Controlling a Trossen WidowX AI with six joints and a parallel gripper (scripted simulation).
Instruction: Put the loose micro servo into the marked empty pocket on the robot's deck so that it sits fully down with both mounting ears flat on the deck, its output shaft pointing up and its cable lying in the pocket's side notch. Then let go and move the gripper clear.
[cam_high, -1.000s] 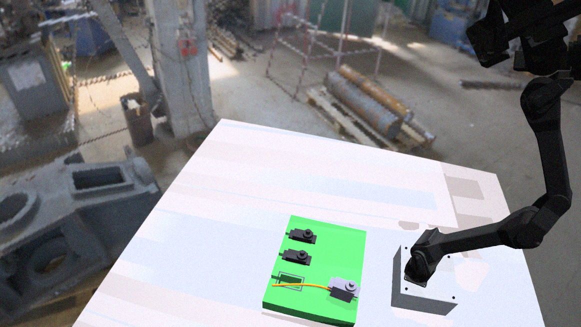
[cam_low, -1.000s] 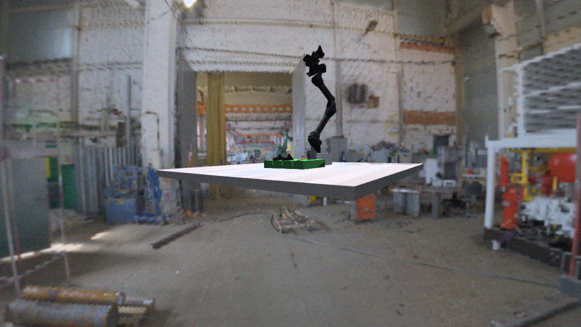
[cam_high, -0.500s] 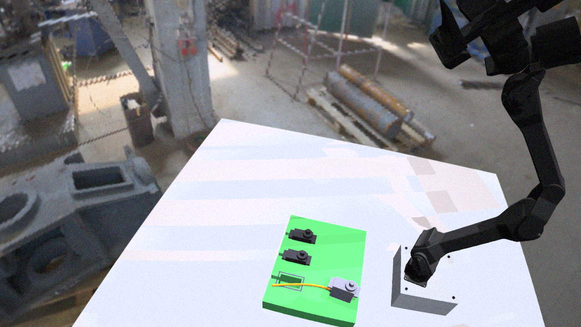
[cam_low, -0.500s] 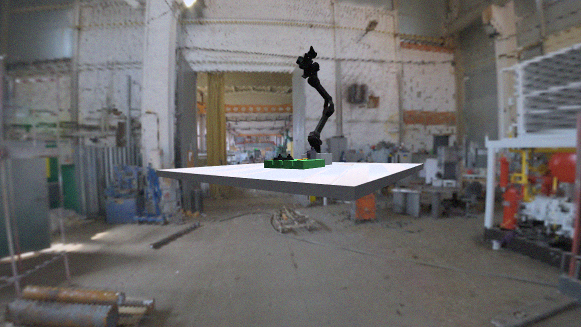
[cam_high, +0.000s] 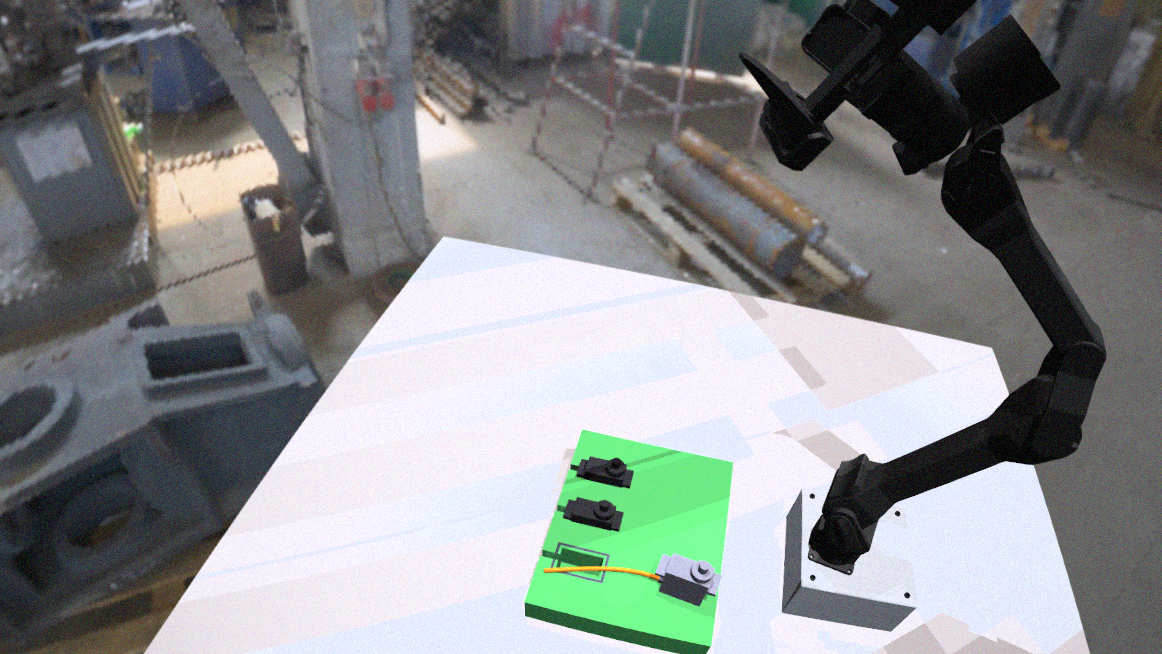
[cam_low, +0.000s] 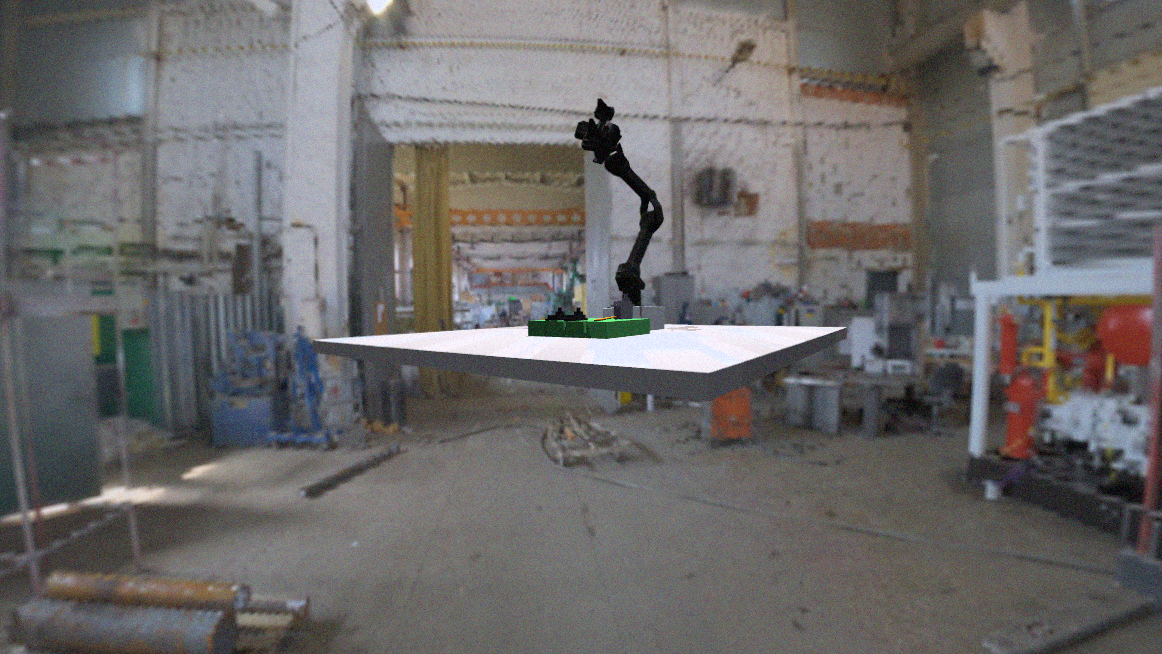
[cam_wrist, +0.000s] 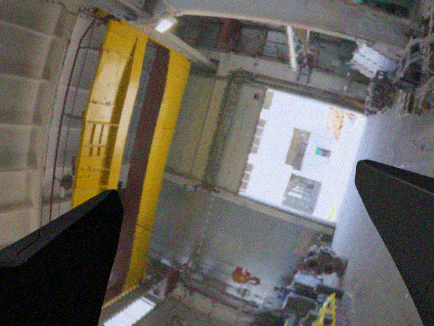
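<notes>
The green deck is 700 mm below my gripper tip, 20 mm to the right of it and 10 mm behind it.
</notes>
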